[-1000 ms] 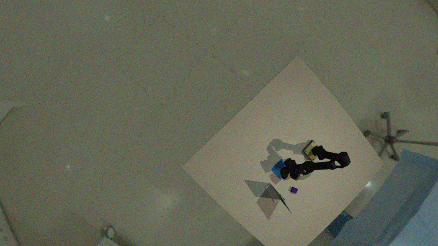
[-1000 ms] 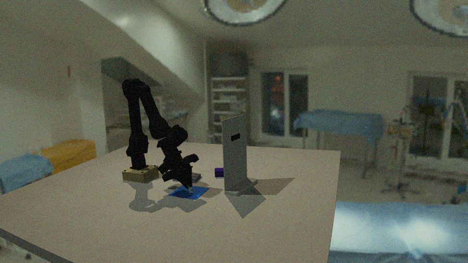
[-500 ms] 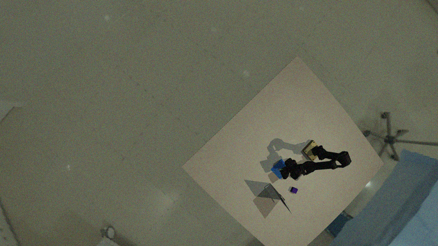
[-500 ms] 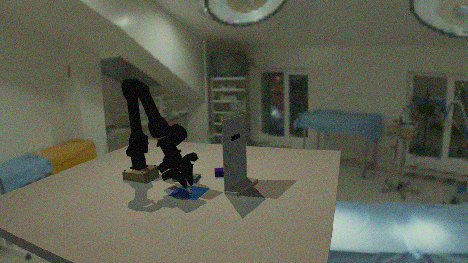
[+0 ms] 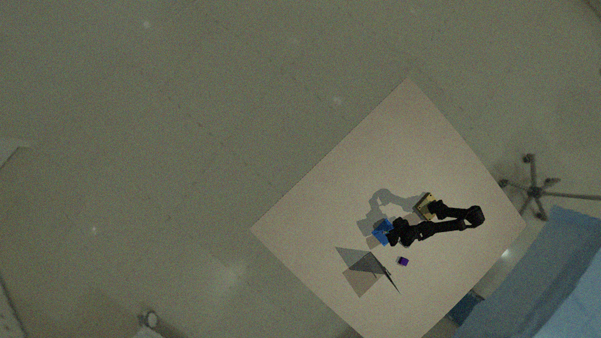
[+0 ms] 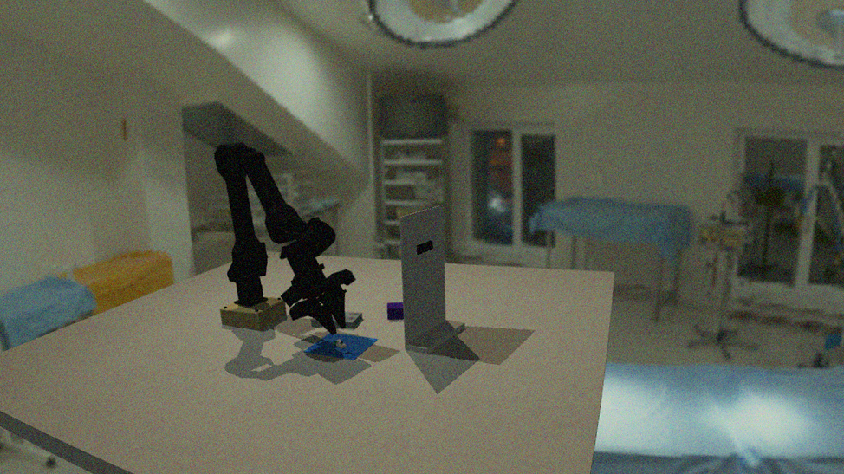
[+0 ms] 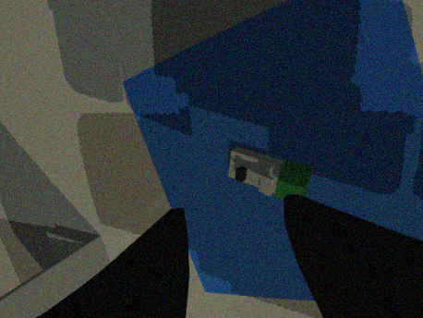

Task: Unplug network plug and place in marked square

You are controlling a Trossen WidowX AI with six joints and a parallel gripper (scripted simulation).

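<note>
Now: gripper tip 3 cm above the network plug. The rest, counted from my gripper tip: grey upright panel 14 cm to the left, 14 cm ahead, 9 cm above; then blue marked square 3 cm below; then flat grey block 11 cm to the left, 10 cm behind, 3 cm below.
</note>
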